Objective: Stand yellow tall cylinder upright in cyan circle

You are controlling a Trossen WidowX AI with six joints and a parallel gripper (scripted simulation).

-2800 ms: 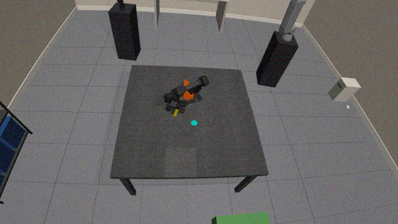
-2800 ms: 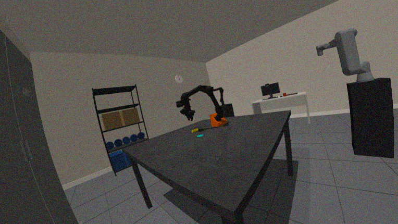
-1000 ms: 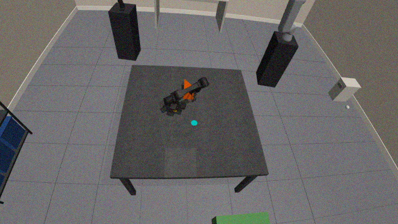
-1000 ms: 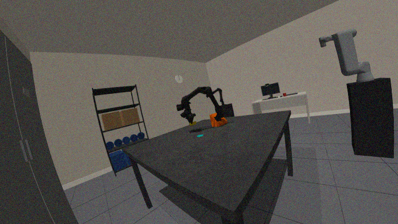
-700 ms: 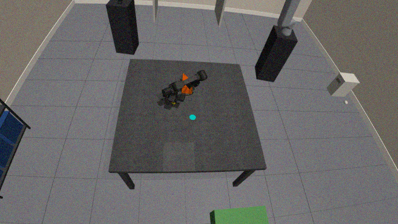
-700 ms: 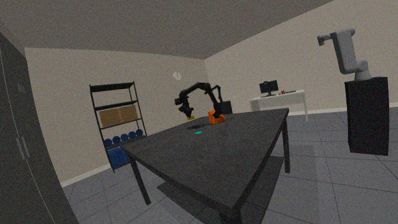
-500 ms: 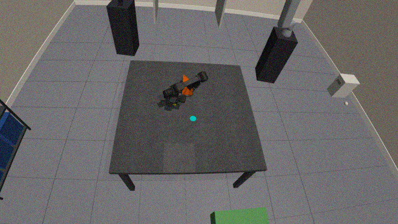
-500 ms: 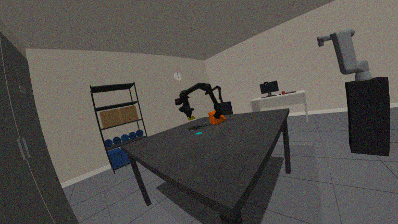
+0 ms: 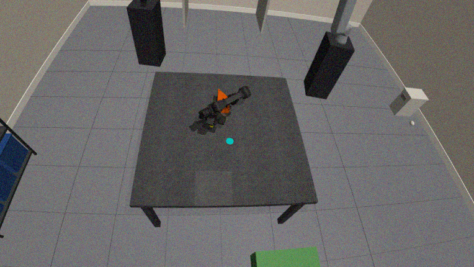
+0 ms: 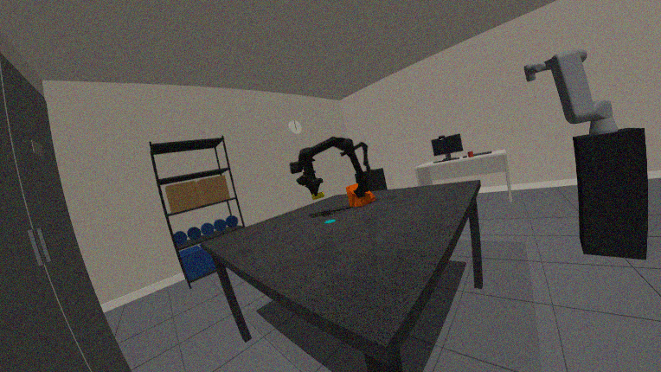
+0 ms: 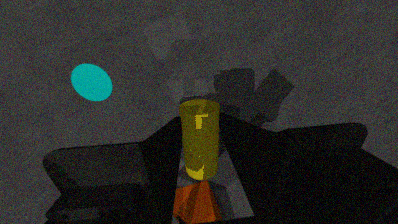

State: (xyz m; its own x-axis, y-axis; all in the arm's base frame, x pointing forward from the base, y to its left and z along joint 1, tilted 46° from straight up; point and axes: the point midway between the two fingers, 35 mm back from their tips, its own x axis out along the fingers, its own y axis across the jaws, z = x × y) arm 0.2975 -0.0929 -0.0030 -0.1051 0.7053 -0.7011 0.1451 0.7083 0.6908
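Now: the cyan circle 4 cm ahead of my gripper tip, 15 cm to the left of it and 13 cm below it. From my gripper tip the other things lie so: yellow tall cylinder: 2 cm behind.
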